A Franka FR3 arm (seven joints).
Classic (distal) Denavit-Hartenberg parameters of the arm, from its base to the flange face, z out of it. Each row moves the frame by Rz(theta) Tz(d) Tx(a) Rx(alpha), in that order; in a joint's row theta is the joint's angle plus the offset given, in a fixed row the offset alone. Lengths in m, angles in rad.
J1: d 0.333; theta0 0; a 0; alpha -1.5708
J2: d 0; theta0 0; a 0; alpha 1.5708
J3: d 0.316; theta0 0; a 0.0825; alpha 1.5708
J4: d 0; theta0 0; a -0.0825; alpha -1.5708
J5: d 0.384; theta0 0; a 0; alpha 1.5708
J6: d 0; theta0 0; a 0.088; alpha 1.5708
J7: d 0.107; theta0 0; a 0; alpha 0
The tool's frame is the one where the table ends.
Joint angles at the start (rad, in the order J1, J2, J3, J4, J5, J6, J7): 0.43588, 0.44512, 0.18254, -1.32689, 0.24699, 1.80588, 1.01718
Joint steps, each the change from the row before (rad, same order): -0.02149, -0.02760, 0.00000, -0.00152, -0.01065, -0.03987, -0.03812; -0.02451, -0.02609, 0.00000, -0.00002, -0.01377, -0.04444, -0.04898; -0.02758, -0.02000, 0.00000, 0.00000, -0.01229, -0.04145, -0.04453; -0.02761, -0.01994, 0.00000, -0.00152, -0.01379, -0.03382, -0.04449; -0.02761, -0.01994, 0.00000, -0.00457, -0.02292, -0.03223, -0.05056; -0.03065, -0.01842, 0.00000, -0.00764, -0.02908, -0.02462, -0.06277; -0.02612, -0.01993, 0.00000, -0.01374, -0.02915, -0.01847, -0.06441
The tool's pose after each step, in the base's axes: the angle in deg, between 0 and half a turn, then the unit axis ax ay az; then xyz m. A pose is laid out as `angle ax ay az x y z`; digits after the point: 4 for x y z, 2 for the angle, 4 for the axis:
166.57 -0.9709 0.2180 0.0992 0.5685 0.3832 0.5052
167.57 -0.9751 0.1999 0.0959 0.5693 0.3650 0.5185
168.62 -0.9778 0.1866 0.0953 0.5718 0.3456 0.5280
169.53 -0.9804 0.1742 0.0925 0.5742 0.3262 0.5371
170.90 -0.9833 0.1591 0.0880 0.5762 0.3059 0.5447
172.41 -0.9868 0.1405 0.0811 0.5796 0.2835 0.5502
173.97 -0.9900 0.1196 0.0749 0.5809 0.2638 0.5543

